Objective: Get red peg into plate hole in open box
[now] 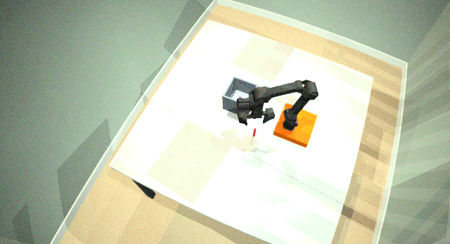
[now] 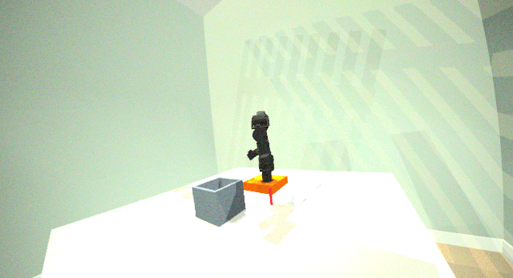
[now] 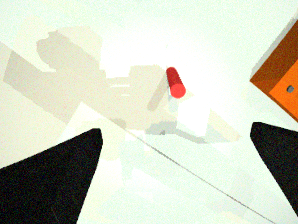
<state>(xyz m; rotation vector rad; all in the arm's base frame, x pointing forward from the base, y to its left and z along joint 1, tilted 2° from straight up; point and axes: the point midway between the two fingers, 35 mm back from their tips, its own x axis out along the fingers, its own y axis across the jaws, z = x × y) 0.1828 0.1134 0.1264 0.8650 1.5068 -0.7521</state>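
Now: the red peg 100 mm below my gripper tip and 10 mm to the right of it. The rest, counted from my gripper tip: plate (180 mm to the right, 150 mm ahead, 100 mm below).
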